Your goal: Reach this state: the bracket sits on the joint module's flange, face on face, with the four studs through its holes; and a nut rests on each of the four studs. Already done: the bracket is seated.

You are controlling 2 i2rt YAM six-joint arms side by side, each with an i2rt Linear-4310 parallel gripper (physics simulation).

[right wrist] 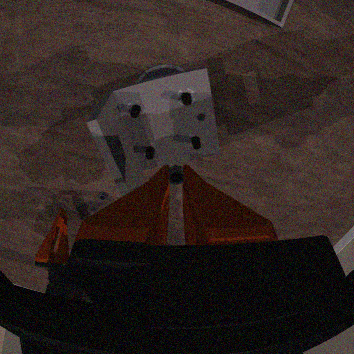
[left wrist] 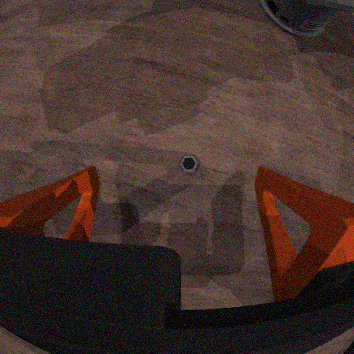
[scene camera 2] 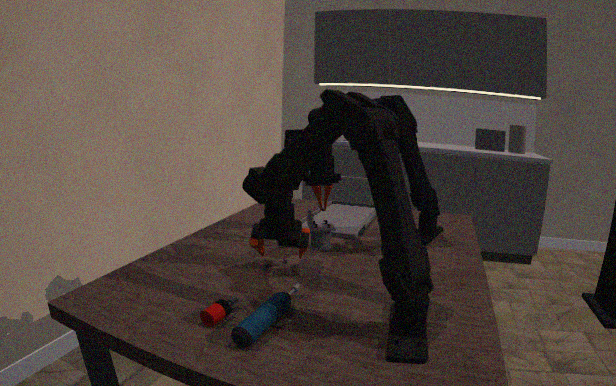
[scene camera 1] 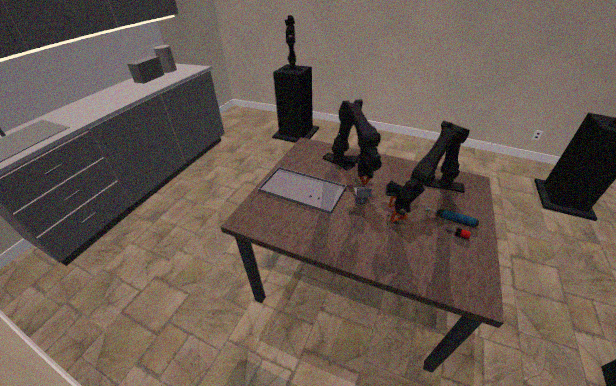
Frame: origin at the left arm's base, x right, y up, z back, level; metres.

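Seen in the pictures: left gripper, fingertip midpoint: (right wrist: 95, 208) (left wrist: 176, 175) (scene camera 2: 281, 255) (scene camera 1: 390, 214); right gripper, fingertip midpoint: (right wrist: 175, 173) (scene camera 2: 323, 210) (scene camera 1: 364, 183); left arm's base, origin of the base link: (scene camera 2: 407, 331) (scene camera 1: 444, 185); right arm's base, origin of the base link: (scene camera 2: 426, 235) (scene camera 1: 338, 161).
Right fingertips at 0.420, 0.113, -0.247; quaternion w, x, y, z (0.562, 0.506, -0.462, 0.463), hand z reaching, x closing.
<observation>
Pixels of each thing's top centre, then the offset from my right fingertips to it, as dx, dy, dz. Level surfaces: height alone.
- joint module, middle of its top: (right wrist: 166, 129) (scene camera 2: 321, 222) (scene camera 1: 362, 190) +0.007, -0.038, -0.005
- small dark nut, middle of its top: (right wrist: 175, 177) +0.001, +0.004, +0.000
- loose nut, middle of its top: (left wrist: 188, 163) -0.136, -0.107, -0.071
- shallow grey tray, middle of its top: (scene camera 2: 341, 214) (scene camera 1: 302, 186) +0.323, -0.097, +0.009
- blue cylindrical tool, middle of its top: (scene camera 2: 271, 301) (scene camera 1: 452, 212) -0.428, -0.072, -0.011
- shorter red-ended tool, middle of its top: (scene camera 2: 220, 301) (scene camera 1: 459, 229) -0.449, -0.078, -0.107
- wooden table, its level: dy -0.113
The grey bracket (scene camera 1: 362, 191) (right wrist: 162, 120) sits on the joint module (scene camera 1: 360, 200) (scene camera 2: 321, 242) (left wrist: 300, 20). Four dark studs (right wrist: 135, 111) (right wrist: 186, 98) (right wrist: 149, 153) (right wrist: 195, 142) stand up through it; I see no nut on them. My right gripper (scene camera 1: 364, 183) (scene camera 2: 323, 208) (right wrist: 175, 173) is shut on a small dark nut (right wrist: 176, 176), above and beside the bracket's near edge in the right wrist view. My left gripper (scene camera 1: 393, 214) (scene camera 2: 282, 256) (left wrist: 176, 175) is open, above a loose nut (left wrist: 189, 163) on the table. Two more nuts (scene camera 1: 310, 196) (scene camera 1: 318, 198) lie in the tray.
The shallow grey tray (scene camera 1: 280, 189) (scene camera 2: 350, 217) (right wrist: 260, 10) lies beside the joint module. A blue cylindrical tool (scene camera 1: 457, 218) (scene camera 2: 260, 318) and a shorter red-ended tool (scene camera 1: 463, 233) (scene camera 2: 214, 313) lie on the wooden table (scene camera 1: 350, 255) (scene camera 2: 175, 285), on the left arm's side.
</observation>
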